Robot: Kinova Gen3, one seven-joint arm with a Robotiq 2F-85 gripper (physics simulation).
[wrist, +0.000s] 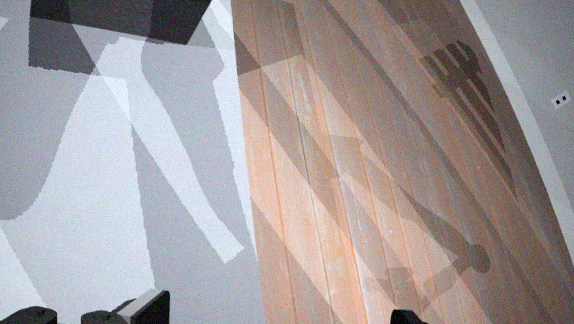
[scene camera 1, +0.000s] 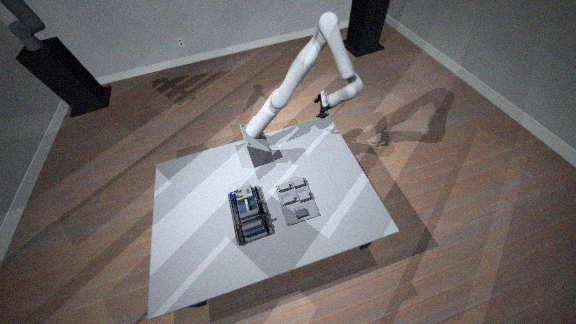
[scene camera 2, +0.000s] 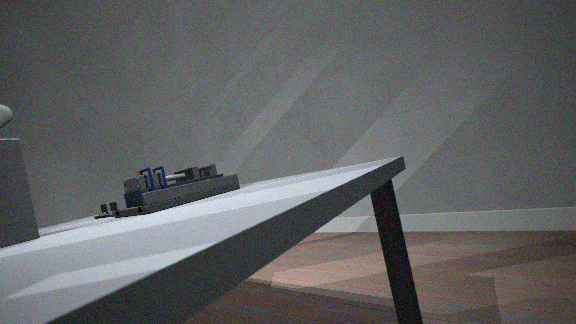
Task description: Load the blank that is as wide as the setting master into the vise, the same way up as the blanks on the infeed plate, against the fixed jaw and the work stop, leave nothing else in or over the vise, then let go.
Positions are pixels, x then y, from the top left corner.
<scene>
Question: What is the gripper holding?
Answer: Nothing.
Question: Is the gripper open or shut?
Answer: Open.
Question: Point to an infeed plate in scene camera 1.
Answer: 310, 206
</scene>
